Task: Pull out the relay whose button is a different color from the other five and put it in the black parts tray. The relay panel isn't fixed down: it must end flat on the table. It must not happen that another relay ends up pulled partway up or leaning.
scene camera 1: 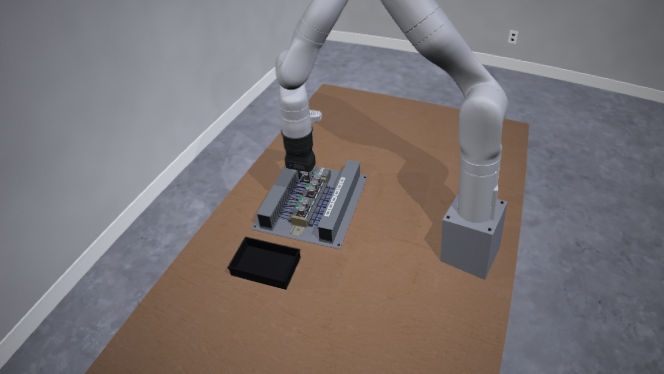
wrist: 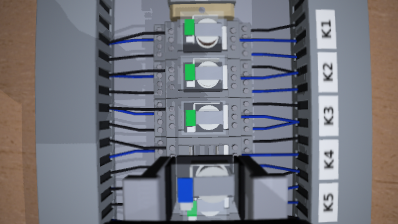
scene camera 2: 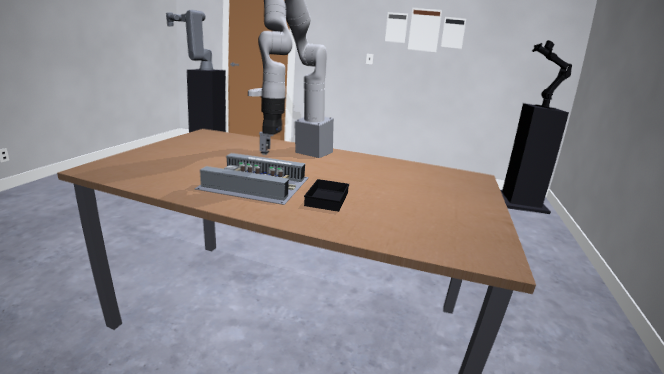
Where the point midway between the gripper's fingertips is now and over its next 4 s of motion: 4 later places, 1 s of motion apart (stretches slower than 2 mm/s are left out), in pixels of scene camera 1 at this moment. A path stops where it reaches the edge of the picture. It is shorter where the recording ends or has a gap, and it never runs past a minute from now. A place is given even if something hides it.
My gripper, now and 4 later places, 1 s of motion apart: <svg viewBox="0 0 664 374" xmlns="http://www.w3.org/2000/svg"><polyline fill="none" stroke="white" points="305,177 295,189 266,226 258,236 261,248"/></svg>
